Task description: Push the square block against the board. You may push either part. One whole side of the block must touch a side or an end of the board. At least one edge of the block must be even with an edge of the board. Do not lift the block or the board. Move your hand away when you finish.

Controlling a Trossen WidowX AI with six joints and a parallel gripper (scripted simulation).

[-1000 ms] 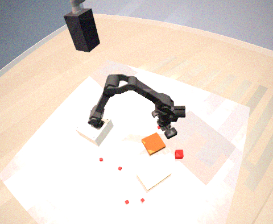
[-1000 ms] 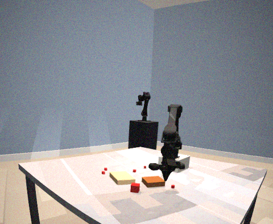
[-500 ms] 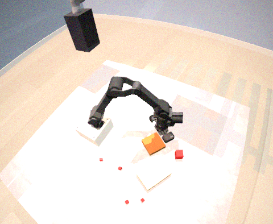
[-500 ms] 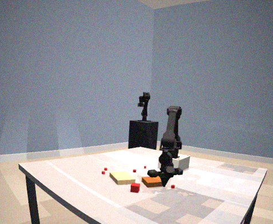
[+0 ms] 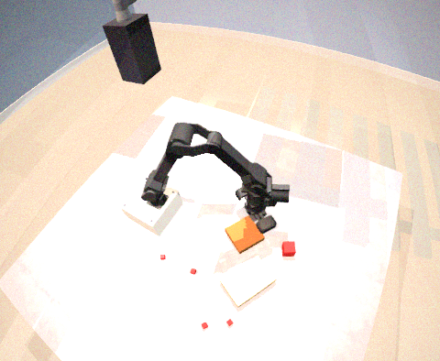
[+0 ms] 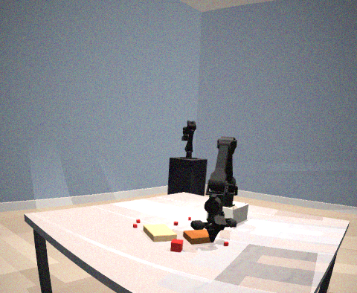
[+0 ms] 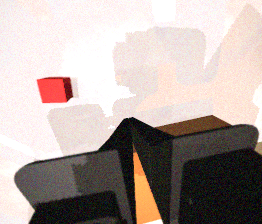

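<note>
Right now the orange square block is 1 cm behind my gripper tip, 7 cm to the right of it and 1 cm above it. Also, from my gripper tip: pale cream board: 8 cm ahead, 22 cm to the right, 1 cm above; red cube: 16 cm ahead, 7 cm to the right, 1 cm above.
</note>
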